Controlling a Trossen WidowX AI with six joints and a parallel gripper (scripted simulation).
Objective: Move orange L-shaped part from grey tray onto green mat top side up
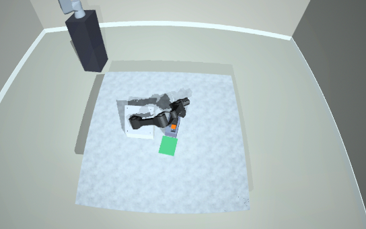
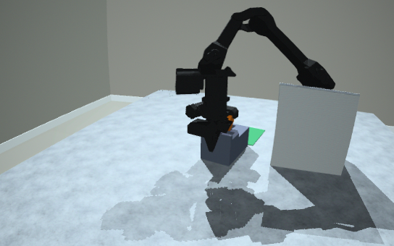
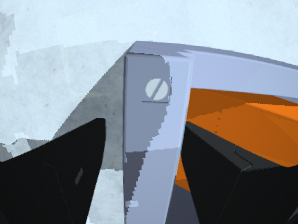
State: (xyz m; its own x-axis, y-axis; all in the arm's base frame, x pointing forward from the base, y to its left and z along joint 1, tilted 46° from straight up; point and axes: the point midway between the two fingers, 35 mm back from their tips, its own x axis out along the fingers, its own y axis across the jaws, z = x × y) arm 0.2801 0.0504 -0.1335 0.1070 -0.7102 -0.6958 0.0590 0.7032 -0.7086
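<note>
Now: gripper tip 50 mm to the left of the orange L-shaped part, 10 mm below it and 10 mm past it. The rest, counted from my gripper tip: green mat: 220 mm to the right, 50 mm below, 20 mm behind.
</note>
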